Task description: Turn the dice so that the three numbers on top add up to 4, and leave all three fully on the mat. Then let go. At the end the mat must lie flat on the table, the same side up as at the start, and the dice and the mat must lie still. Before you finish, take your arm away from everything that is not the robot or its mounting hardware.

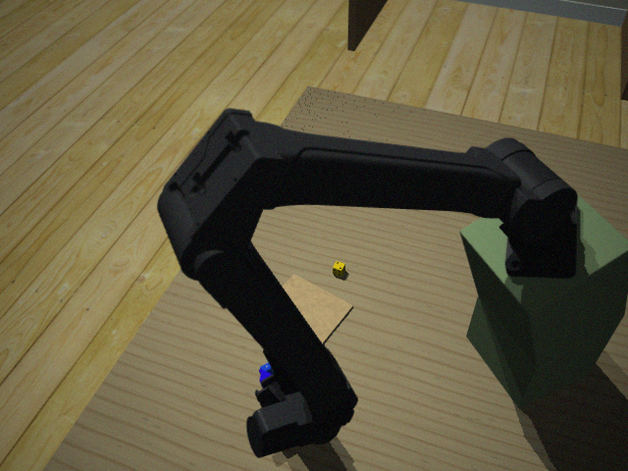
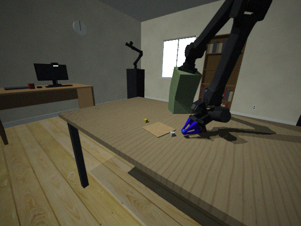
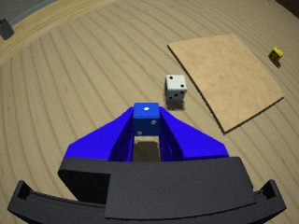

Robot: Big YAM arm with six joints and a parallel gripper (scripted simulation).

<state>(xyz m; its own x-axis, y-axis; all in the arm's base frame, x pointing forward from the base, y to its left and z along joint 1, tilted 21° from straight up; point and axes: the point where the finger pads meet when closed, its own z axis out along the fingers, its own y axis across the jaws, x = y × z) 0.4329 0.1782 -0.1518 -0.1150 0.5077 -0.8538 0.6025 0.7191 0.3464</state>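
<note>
The white die lies 20 mm ahead of my hand, 50 mm to the right of it and 20 mm below it. From my hand the other things lie so: tan mat (10 mm behind, 150 mm to the right, 30 mm below); blue die (right at my hand); yellow die (40 mm behind, 270 mm to the right, 20 mm below).
</note>
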